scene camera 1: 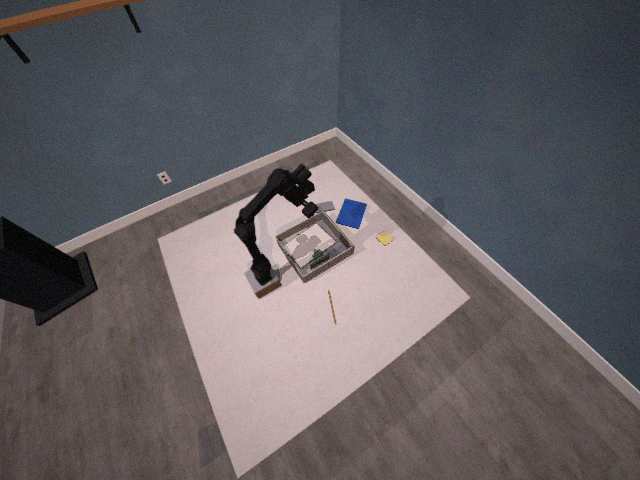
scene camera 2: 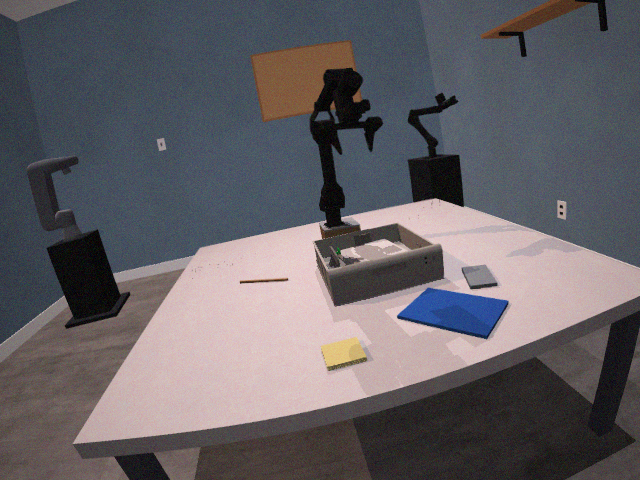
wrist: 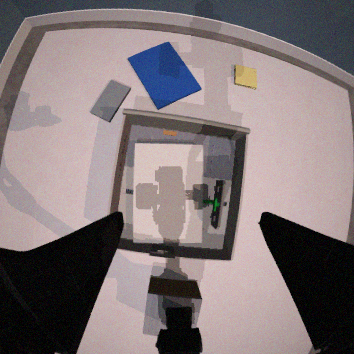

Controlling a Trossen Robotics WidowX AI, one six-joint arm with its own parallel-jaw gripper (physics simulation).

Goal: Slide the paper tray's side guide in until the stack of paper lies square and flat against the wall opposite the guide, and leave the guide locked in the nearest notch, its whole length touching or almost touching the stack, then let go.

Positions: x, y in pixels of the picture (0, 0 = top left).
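I see a white paper stack in the wrist view, in scene camera 1 and in scene camera 2 (380, 248). On the white paper stack, (scene camera 1: 313, 240) and (wrist: 167, 178) are the same spot.
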